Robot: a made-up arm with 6 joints.
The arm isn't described. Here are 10 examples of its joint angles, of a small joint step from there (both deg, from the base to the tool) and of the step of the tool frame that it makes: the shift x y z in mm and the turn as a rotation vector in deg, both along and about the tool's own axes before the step.
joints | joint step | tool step
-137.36 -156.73 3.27 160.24 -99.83 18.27 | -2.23 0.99 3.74 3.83 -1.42 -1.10 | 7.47 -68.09 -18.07 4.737 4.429 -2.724
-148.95 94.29 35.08 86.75 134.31 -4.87 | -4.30 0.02 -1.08 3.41 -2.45 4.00 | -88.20 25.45 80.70 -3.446 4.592 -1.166
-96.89 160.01 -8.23 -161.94 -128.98 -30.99 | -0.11 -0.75 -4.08 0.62 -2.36 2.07 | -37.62 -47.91 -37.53 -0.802 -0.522 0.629
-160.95 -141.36 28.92 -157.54 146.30 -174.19 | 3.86 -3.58 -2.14 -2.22 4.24 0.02 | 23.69 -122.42 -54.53 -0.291 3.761 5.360
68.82 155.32 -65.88 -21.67 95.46 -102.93 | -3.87 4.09 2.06 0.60 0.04 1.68 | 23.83 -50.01 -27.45 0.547 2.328 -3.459
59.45 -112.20 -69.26 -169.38 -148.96 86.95 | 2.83 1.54 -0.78 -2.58 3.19 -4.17 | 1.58 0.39 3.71 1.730 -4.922 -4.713
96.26 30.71 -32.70 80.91 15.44 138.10 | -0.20 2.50 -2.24 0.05 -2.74 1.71 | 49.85 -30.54 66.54 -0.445 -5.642 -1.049
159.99 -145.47 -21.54 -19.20 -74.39 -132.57 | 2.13 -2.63 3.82 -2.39 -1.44 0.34 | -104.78 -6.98 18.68 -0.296 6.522 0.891
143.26 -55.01 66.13 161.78 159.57 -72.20 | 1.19 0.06 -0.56 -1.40 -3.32 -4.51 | -6.20 15.33 -28.78 2.557 -0.787 -3.261
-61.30 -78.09 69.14 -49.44 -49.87 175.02 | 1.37 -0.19 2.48 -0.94 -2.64 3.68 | -46.59 -14.60 -42.28 -3.648 -0.141 -2.093
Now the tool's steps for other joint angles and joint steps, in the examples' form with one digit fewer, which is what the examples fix.
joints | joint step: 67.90 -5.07 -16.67 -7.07 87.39 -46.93 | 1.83 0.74 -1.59 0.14 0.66 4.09
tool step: -41.6 3.4 -33.1 -2.62 1.75 -0.89
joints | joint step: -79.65 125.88 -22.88 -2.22 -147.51 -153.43 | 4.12 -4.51 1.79 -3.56 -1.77 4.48
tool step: 35.5 -56.4 103.4 -3.97 5.68 -0.48
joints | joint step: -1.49 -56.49 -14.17 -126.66 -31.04 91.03 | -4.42 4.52 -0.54 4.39 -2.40 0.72
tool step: 10.8 -103.7 -61.1 -5.62 5.83 -3.13
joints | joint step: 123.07 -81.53 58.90 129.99 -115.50 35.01 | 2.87 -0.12 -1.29 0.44 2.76 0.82
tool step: 54.1 43.6 72.0 -3.50 -1.70 -0.79
